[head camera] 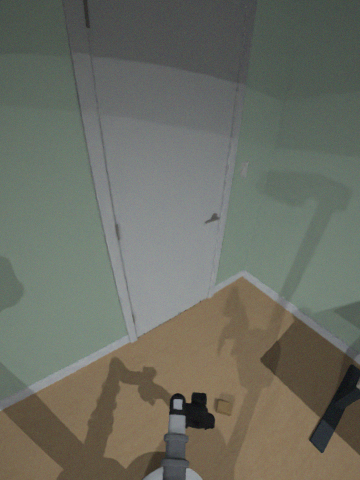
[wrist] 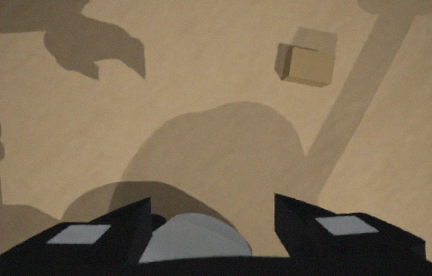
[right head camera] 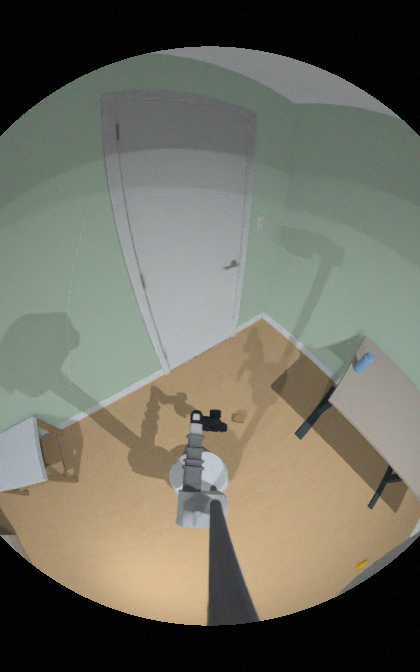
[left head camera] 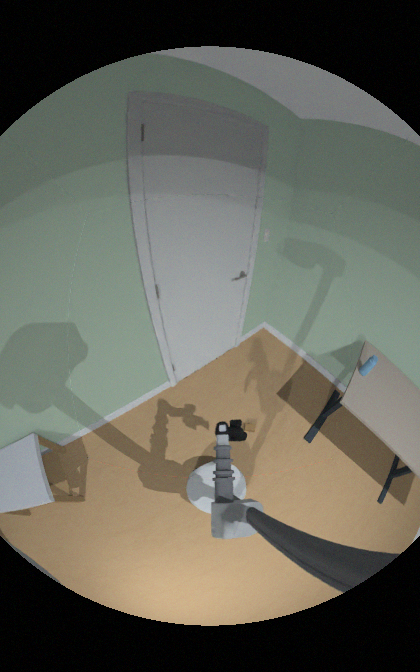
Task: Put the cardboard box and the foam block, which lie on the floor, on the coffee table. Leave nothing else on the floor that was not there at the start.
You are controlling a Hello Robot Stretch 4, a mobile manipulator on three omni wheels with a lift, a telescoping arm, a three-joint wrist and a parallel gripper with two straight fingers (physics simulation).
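Places are measured from the robot's base along level axes (x ahead, y left, z up), in millimetres.
Pixels of known places: gripper, between the fingertips: (wrist: 213, 214).
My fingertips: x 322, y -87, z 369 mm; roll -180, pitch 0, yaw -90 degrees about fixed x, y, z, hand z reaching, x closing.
Note:
Behind a point stands the place of what it marks.
The cardboard box (head camera: 223, 407) @(x 491, y -288, z 23 mm) (left head camera: 249, 426) (right head camera: 238, 417) (wrist: 313, 66) @(x 492, y -299, z 23 mm) is a small tan block shape on the floor, a little right of my gripper in the head views and at the upper right in the wrist view. My gripper (head camera: 201, 412) (left head camera: 237, 430) (right head camera: 215, 421) (wrist: 213, 214) @(x 322, y -87, z 369 mm) is open and empty, above the floor, apart from the box. A small yellow thing (right head camera: 361, 564), perhaps the foam block, lies on the floor at the lower right of the right head view. Which table is the coffee table, I cannot tell for certain.
A beige table (left head camera: 385, 405) (right head camera: 377, 405) with dark legs stands at the right; a blue bottle (left head camera: 368, 365) (right head camera: 364, 362) is on it. A low pale table (left head camera: 22, 475) (right head camera: 20, 457) with wooden legs stands at the left. A door (head camera: 165, 200) @(x 1136, y 124, z 1104 mm) and green walls are ahead.

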